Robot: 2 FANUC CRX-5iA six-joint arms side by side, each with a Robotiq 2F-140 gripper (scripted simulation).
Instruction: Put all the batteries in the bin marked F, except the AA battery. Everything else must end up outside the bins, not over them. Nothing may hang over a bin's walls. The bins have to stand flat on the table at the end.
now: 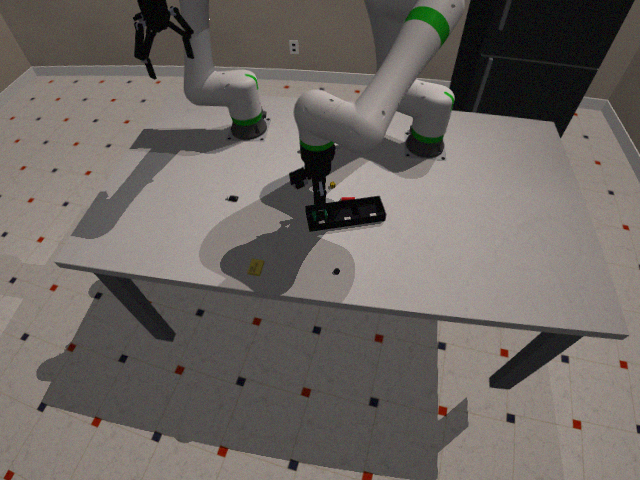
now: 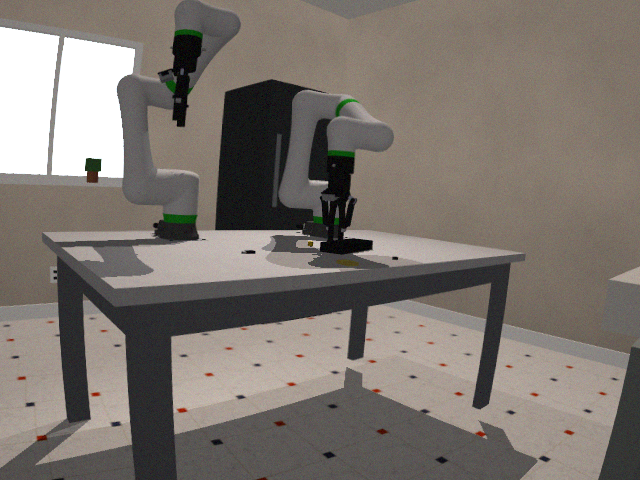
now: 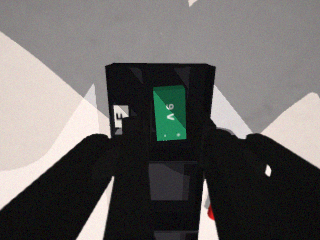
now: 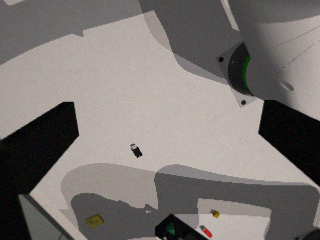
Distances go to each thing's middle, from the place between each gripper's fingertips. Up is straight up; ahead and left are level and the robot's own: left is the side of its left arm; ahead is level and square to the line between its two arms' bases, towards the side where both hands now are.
My left gripper is now 1 cm past the green 9 V battery [image 3: 169, 101], 1 cm to the right of it and 3 cm above it. From my left hand the other things lie so: three joined black bins [image 1: 345, 213]: 2 cm behind, 8 cm to the left, 3 cm below.
My right hand [image 1: 172, 67] is 51 cm to the right of the green 9 V battery, 38 cm above it and 21 cm short of it. From my right hand the other things lie so: three joined black bins 58 cm to the left, 38 cm below, 20 cm ahead.
